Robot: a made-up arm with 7 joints.
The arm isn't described. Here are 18 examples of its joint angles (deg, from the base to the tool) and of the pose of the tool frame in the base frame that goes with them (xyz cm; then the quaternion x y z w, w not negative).
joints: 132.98 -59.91 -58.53 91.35 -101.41 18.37 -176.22
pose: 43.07 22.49 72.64 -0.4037 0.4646 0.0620 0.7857
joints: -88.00 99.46 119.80 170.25 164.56 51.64 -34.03
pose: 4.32 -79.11 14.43 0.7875 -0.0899 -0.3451 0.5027
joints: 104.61 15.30 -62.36 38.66 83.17 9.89 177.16
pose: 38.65 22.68 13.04 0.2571 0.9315 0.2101 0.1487
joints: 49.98 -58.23 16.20 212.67 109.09 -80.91 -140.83
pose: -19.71 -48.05 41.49 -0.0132 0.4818 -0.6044 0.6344
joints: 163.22 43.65 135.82 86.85 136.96 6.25 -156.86
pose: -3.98 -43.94 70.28 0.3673 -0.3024 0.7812 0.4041
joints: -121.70 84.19 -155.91 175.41 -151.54 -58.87 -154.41
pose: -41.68 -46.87 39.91 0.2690 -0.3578 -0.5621 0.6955
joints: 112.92 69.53 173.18 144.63 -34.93 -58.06 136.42
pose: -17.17 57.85 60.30 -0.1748 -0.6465 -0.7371 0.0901
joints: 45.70 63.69 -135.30 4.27 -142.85 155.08 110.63
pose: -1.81 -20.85 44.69 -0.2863 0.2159 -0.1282 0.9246
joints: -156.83 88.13 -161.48 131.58 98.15 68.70 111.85
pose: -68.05 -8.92 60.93 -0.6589 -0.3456 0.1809 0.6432
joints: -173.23 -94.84 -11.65 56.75 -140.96 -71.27 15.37
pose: 8.21 -0.47 59.68 0.6871 0.0147 -0.5286 0.4982
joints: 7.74 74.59 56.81 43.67 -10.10 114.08 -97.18
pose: -6.61 24.40 4.82 0.2496 -0.5474 0.5911 0.5373
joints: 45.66 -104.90 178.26 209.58 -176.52 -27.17 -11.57
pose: -46.81 -49.62 21.84 0.6847 0.3733 -0.5927 0.2013
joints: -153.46 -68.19 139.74 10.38 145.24 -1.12 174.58
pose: -10.55 -21.05 8.68 0.8285 0.2275 -0.4848 0.1639
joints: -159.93 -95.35 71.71 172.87 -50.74 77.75 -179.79
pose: 73.70 20.89 27.80 -0.1506 0.1610 -0.9669 0.1288
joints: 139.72 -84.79 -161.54 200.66 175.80 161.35 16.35
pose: 30.07 -34.93 54.26 -0.2791 -0.6933 -0.2303 0.6232
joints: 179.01 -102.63 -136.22 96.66 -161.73 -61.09 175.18
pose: 19.39 32.37 -7.02 -0.7251 -0.0250 0.5297 0.4394
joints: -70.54 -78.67 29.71 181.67 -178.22 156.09 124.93
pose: -28.13 53.16 22.67 0.8636 0.0567 0.0217 0.5006
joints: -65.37 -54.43 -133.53 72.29 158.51 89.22 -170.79
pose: -58.79 22.29 12.97 -0.2673 -0.3833 0.0605 0.8820
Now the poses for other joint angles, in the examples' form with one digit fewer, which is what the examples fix.
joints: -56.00 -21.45 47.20 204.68 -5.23 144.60 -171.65
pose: -17.7 17.5 80.2 0.094 0.781 -0.119 0.606
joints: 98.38 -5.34 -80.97 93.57 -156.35 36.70 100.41
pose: 56.0 14.0 63.8 0.430 0.154 0.816 0.355
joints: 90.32 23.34 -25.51 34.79 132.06 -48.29 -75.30
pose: 21.3 15.9 10.2 0.910 0.029 0.259 0.322
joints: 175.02 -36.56 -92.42 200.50 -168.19 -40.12 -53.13
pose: 36.8 -8.4 81.2 -0.038 0.295 0.374 0.879
